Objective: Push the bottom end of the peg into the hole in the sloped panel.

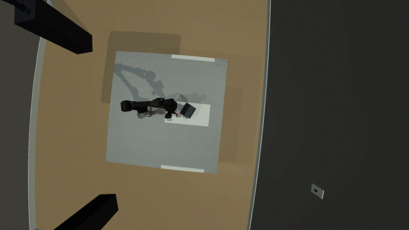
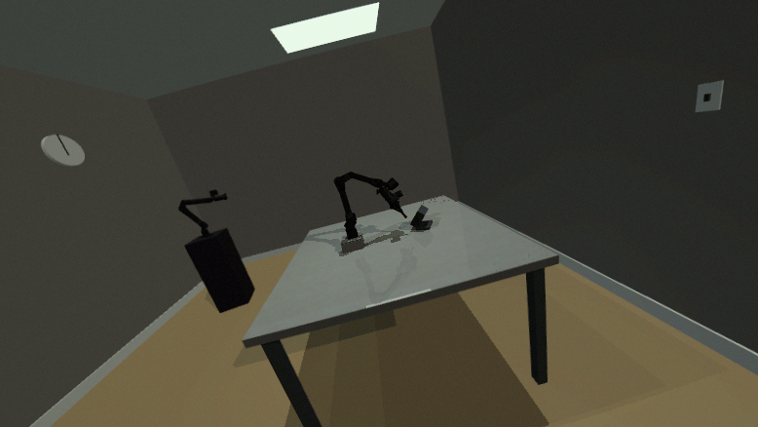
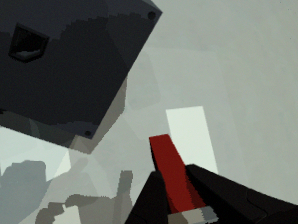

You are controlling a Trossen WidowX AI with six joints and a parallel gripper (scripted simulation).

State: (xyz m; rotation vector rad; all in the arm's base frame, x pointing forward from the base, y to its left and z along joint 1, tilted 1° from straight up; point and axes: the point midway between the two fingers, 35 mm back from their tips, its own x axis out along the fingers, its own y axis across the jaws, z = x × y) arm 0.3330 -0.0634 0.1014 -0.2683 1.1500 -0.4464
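The sloped panel lies 120 mm ahead of my gripper tip, 70 mm below it and 20 mm to the left of it. The rest, counted from my gripper tip: peg (10 mm to the left, 10 mm behind, 10 mm above).
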